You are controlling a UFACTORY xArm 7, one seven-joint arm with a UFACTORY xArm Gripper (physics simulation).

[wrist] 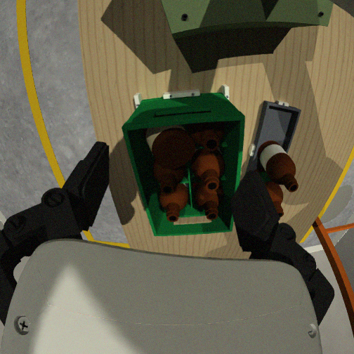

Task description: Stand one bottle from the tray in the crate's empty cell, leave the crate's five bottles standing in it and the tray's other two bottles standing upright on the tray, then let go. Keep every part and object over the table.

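Observation:
The green crate (182, 120) stands below the camera, between the finger lines. Two brown bottles (207, 162) (173, 200) and several others show their necks up in it. At its back left, a bottle with a white label (171, 148) turns its broad round end to the camera; its neck is hidden. The dark grey tray (281, 122) lies to the right. A white-labelled bottle (278, 164) appears to stand on it, and a second bottle (274, 194) is partly hidden by the right finger. My gripper (176, 174) is wide open and empty, above the crate.
A green body (250, 25) with dark bolts stands at the top of the view, behind the crate. The wooden table's edge (92, 115) runs down the left side, with grey floor beyond. An orange bar (332, 255) shows at the lower right, off the table.

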